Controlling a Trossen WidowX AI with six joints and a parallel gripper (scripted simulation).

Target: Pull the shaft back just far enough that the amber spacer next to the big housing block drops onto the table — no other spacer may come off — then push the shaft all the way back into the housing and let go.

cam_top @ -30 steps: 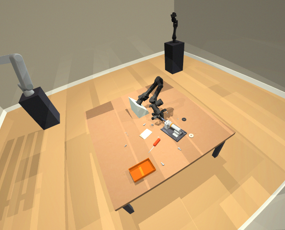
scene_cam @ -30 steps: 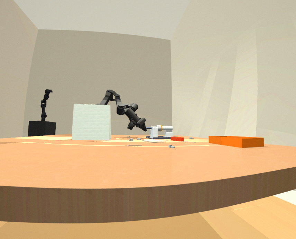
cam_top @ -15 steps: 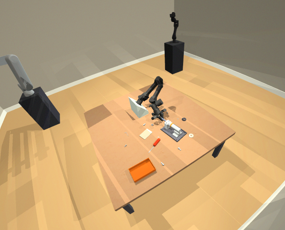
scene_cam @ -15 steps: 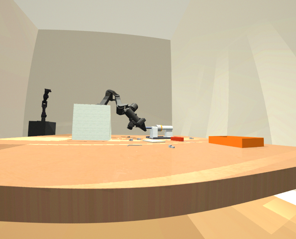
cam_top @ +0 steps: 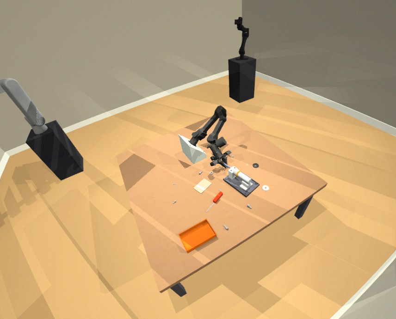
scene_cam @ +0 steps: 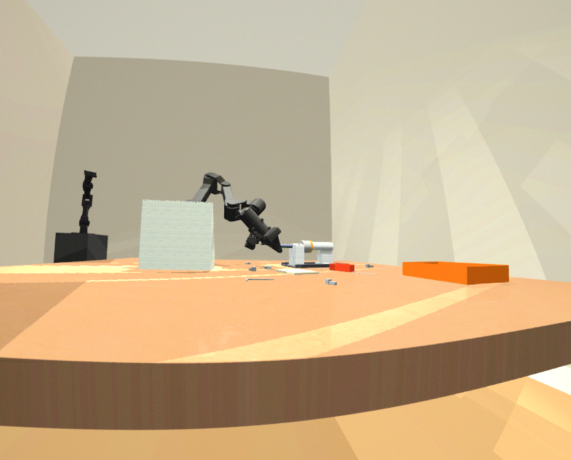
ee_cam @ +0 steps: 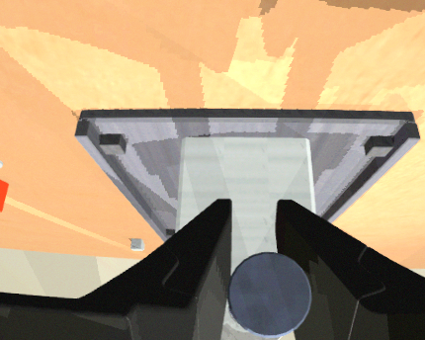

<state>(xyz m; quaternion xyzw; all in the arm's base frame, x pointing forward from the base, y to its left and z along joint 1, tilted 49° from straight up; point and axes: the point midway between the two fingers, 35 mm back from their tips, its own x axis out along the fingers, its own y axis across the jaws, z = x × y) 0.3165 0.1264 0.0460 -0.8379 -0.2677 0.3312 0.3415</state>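
Right now my gripper tip is 5 cm short of the dark shaft, 2 cm below it and 1 cm to the right of it. The rest, counted from my gripper tip: beige card (23 cm to the right, 5 cm below, 2 cm ahead); black washer (23 cm to the left, 7 cm ahead, 5 cm below); amber spacer (12 cm ahead, 3 cm to the left, 2 cm above).
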